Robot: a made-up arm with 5 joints.
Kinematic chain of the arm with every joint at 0, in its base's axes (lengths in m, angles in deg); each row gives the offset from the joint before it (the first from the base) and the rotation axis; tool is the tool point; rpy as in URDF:
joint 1: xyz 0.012 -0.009 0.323 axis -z
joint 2: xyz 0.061 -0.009 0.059 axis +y
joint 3: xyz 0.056 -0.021 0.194 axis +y
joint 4: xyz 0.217 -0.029 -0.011 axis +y
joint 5: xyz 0.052 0 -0.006 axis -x
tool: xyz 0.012 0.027 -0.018 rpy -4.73 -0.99 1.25
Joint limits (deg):
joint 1: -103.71..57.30
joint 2: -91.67..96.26
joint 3: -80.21..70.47
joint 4: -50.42..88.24
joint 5: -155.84..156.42
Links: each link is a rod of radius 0.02 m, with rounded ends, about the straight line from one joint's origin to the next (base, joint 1, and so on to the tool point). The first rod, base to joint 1, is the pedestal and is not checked.
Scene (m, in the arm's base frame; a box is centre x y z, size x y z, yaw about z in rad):
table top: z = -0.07
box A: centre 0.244 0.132 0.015 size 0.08 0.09 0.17 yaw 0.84
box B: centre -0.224 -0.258 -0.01 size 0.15 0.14 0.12 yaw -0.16
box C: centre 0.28 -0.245 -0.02 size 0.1 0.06 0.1 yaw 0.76
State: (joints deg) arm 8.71 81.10 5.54 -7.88 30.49
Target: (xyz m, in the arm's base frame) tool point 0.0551 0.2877 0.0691
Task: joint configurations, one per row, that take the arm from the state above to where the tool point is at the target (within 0.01 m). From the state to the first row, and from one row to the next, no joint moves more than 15 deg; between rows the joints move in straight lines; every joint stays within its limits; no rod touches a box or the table.
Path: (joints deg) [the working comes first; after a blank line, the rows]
Joints at the target: -89.50 81.69 -4.97 -11.27 21.56
Straight joint move there: touches box A.

1: -3.59 72.40 11.03 -4.54 29.73
2: -15.88 63.70 16.52 -1.20 28.97
3: -28.18 55.00 22.01 2.14 28.21
4: -40.48 46.30 27.50 5.48 27.45
5: -52.73 55.15 19.38 1.29 25.98
6: -64.99 64.00 11.27 -2.90 24.51
7: -77.24 72.85 3.15 -7.08 23.03
8: -89.50 81.69 -4.97 -11.27 21.56

